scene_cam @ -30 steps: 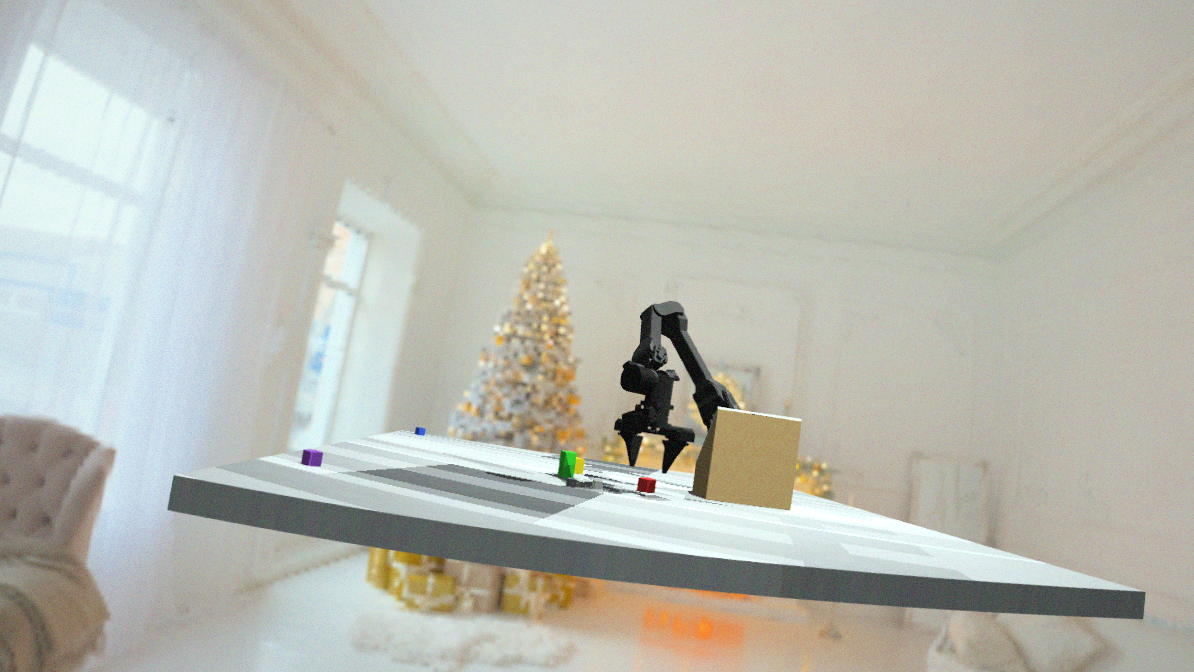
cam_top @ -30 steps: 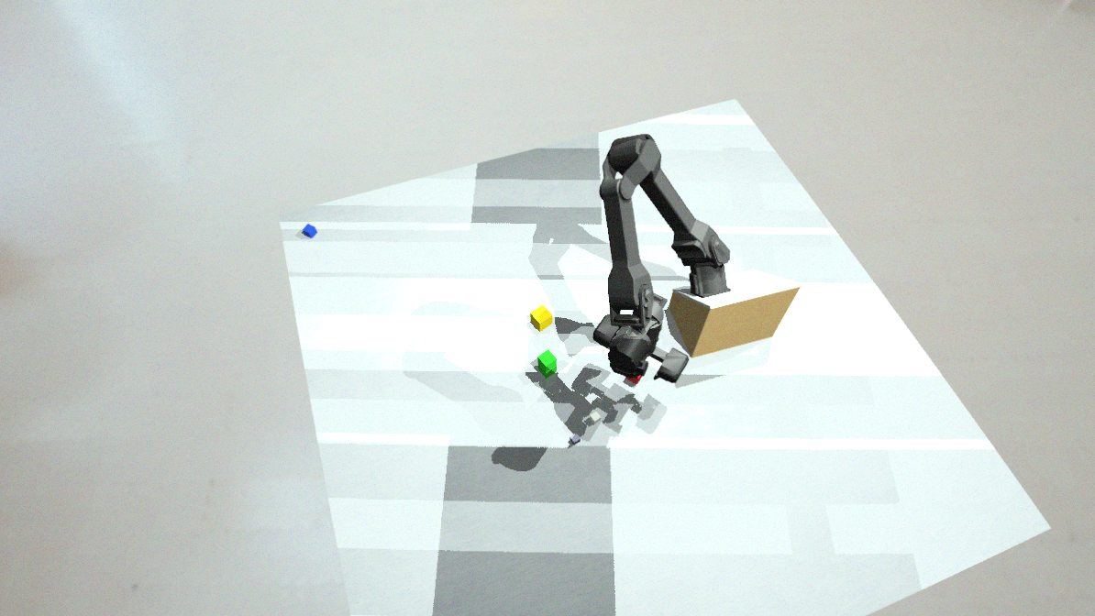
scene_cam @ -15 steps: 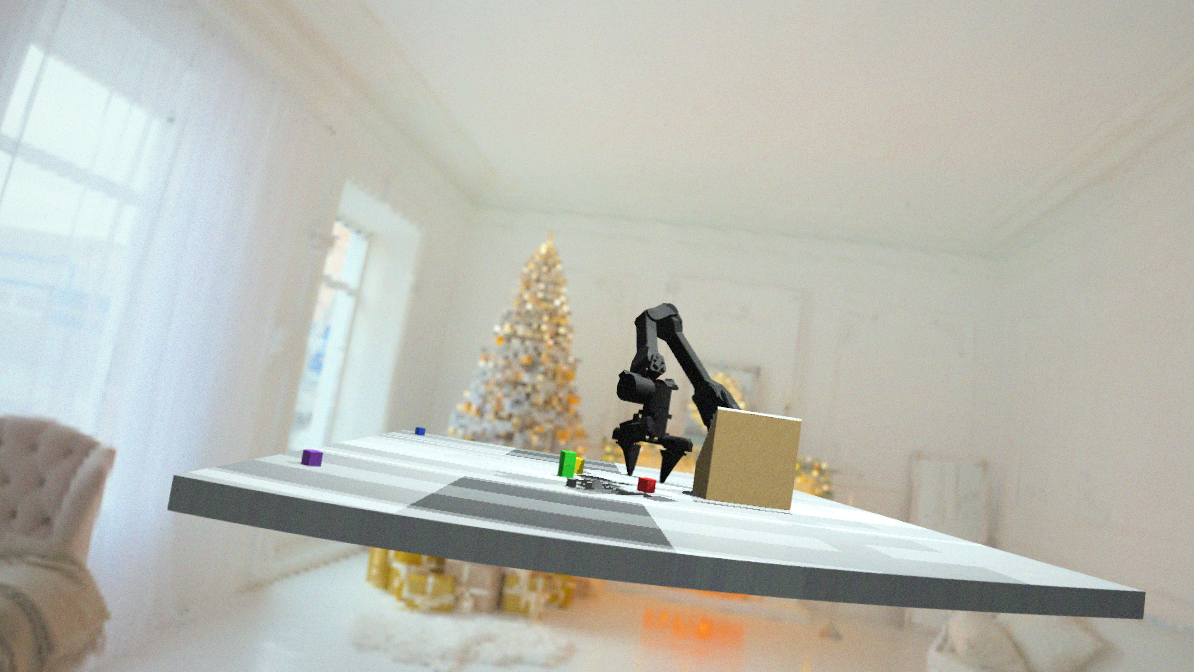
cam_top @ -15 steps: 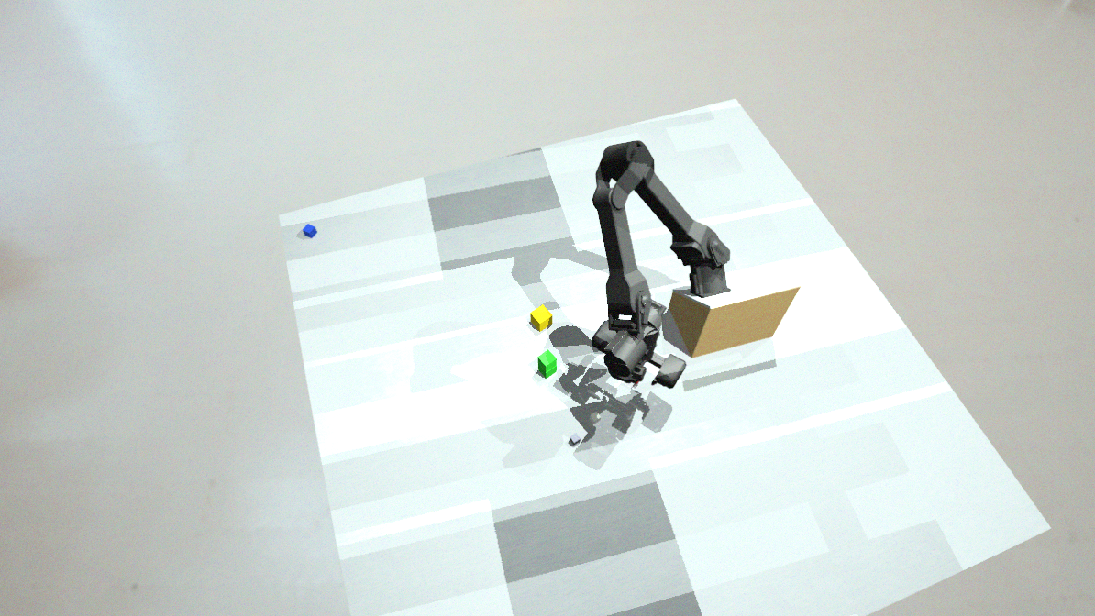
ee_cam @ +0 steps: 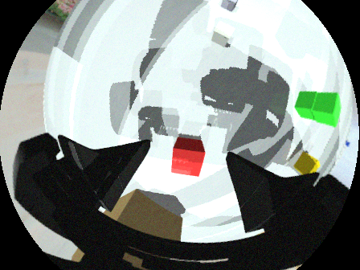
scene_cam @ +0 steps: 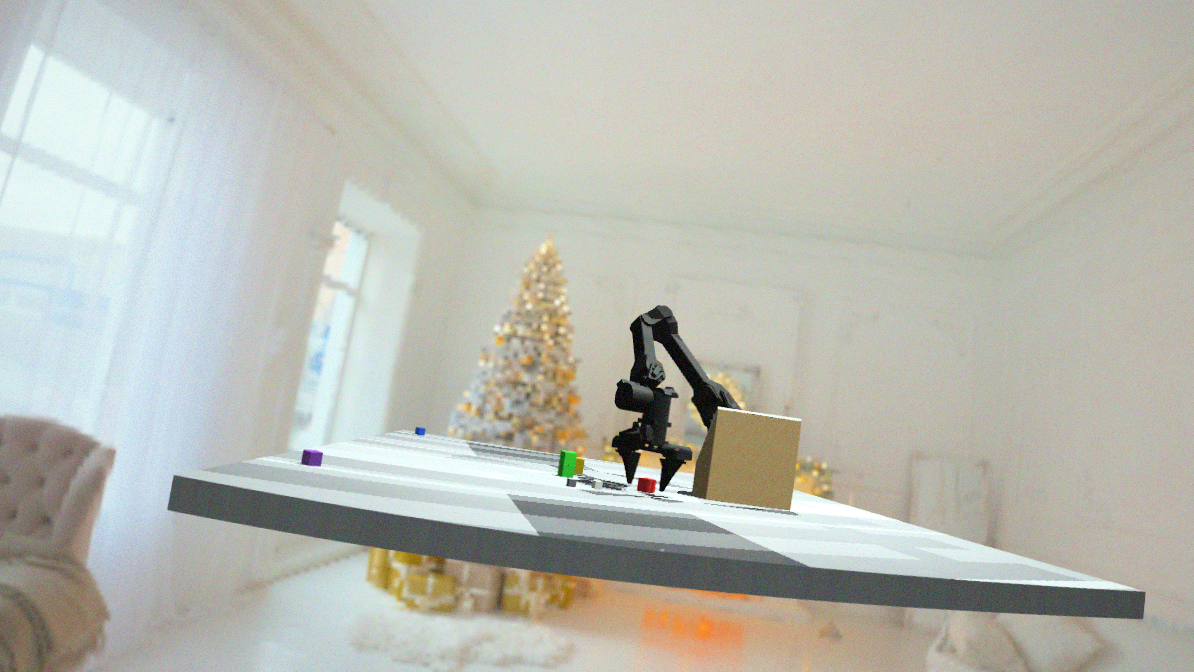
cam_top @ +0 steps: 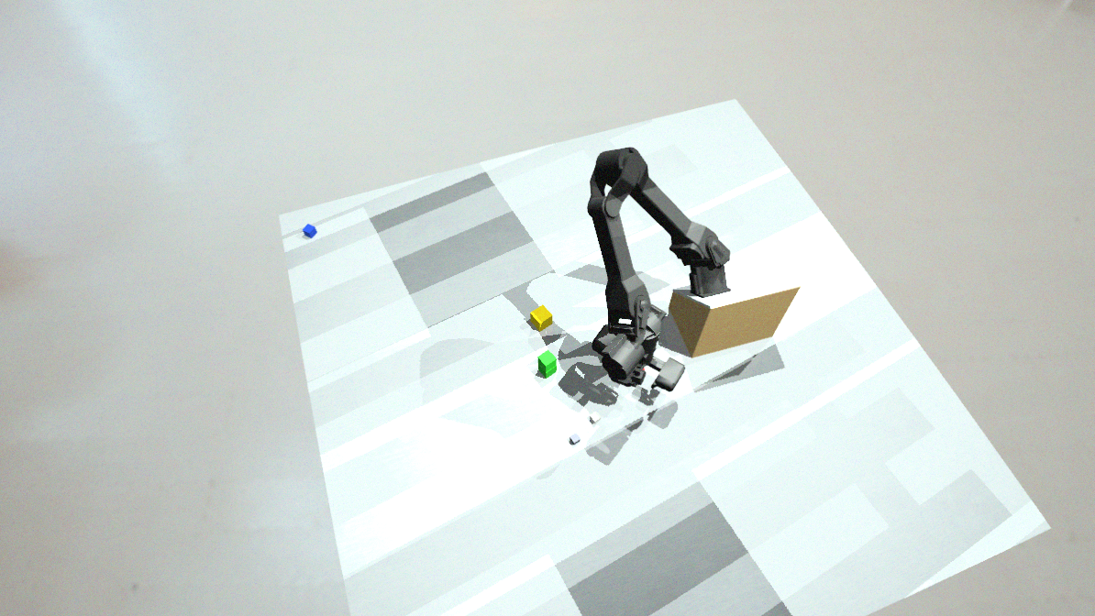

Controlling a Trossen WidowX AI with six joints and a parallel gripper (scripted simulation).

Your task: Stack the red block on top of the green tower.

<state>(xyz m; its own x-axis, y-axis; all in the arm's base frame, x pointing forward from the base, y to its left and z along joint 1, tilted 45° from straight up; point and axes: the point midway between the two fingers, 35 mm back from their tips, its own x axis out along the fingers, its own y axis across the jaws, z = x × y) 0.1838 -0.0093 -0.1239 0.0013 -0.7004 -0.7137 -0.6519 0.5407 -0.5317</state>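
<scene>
The red block is 1 cm above my gripper tip. From my gripper tip the other things lie so: blue block (63 cm ahead, 59 cm to the right); then yellow block (15 cm ahead, 19 cm to the right, 1 cm above); then purple block (57 cm ahead, 37 cm to the left).
</scene>
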